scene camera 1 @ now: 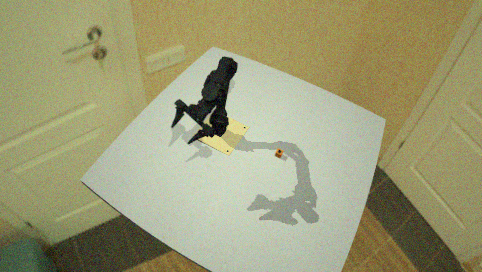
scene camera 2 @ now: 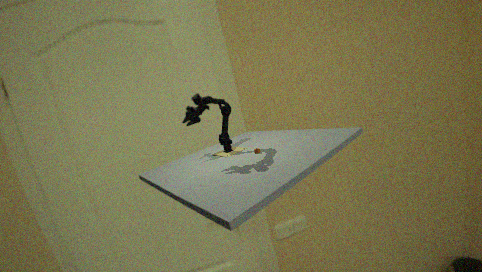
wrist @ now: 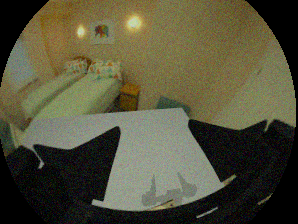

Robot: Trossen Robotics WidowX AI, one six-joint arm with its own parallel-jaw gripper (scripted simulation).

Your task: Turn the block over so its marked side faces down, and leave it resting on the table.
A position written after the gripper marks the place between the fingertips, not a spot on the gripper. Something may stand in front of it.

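Note:
Open and holding nothing, the gripper [scene camera 1: 179, 135] is also visible in the wrist view [wrist: 155, 126].

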